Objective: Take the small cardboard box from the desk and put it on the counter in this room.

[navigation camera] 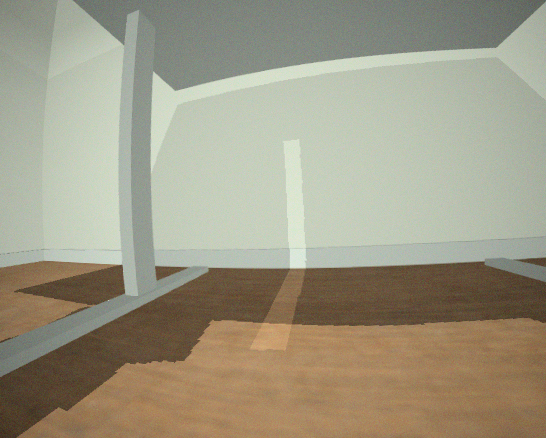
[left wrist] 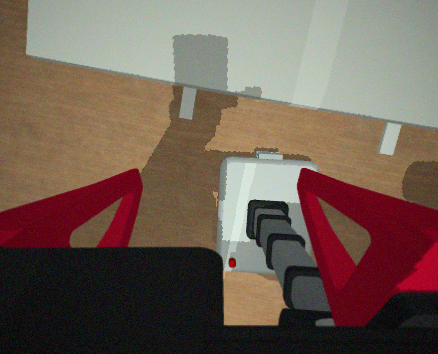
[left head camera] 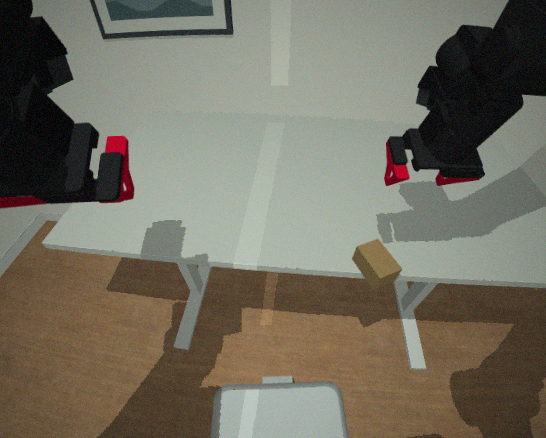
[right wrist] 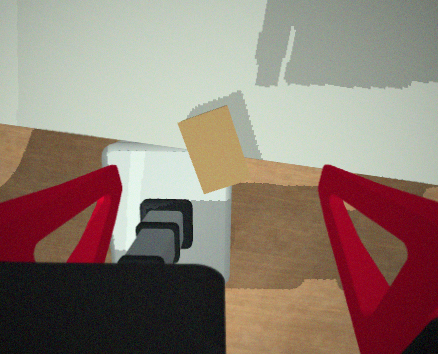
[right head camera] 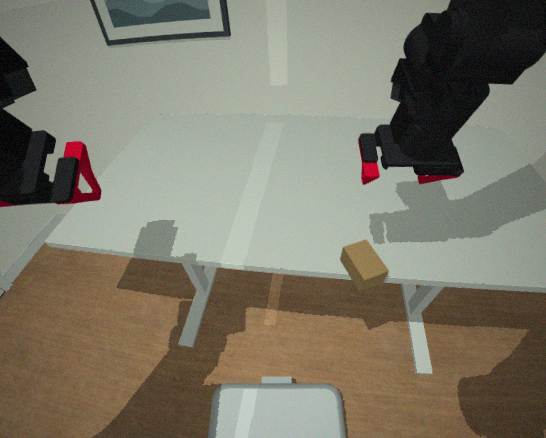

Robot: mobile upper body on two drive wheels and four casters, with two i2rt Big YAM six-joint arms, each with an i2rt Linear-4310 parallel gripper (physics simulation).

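Frame: origin at the left arm's base, x ahead, y left, z up, level; millimetres.
Seen in the pictures: left gripper, fingertip midpoint: [left wrist: 219, 177] [left head camera: 94, 195] [right head camera: 65, 196]; right gripper, fingertip midpoint: [left head camera: 411, 182] [right wrist: 220, 176] [right head camera: 391, 180].
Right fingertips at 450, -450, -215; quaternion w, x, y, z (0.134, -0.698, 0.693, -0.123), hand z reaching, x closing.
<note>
A point is followed by its place in that frame, as x, y, z.
The small cardboard box [left head camera: 377, 259] {423, -437, -410} [right head camera: 364, 261] {420, -438, -410} [right wrist: 214, 150] {429, -441, -410} sits turned at an angle at the near edge of the white desk [left head camera: 200, 175] {793, 12, -460} [right head camera: 200, 175] {796, -1, -460} [left wrist: 125, 40] {562, 218, -460} [right wrist: 100, 65] {528, -295, -460}, with part of it sticking out over the floor. My right gripper [left head camera: 425, 178] {450, -450, -215} [right head camera: 402, 177] {450, -450, -215} [right wrist: 220, 176] {450, -450, -215} is open and empty. It hangs above the desk, apart from the box, which appears ahead of and between its fingertips in the right wrist view. My left gripper [left head camera: 70, 197] [left wrist: 219, 177] {343, 10, -135} is open and empty, high at the left. The counter does not show.
Desk legs [left head camera: 194, 305] [right head camera: 419, 345] [navigation camera: 137, 165] {868, 209, -1004} stand under the desk, with a foot bar [navigation camera: 75, 317] along the floor. My pale base [left head camera: 280, 412] {212, -231, -1150} [right head camera: 277, 412] {213, -230, -1149} [left wrist: 240, 190] {151, -76, -1150} is in front of the desk. A framed picture [left head camera: 167, 34] {1299, 174, -150} hangs on the wall behind.
</note>
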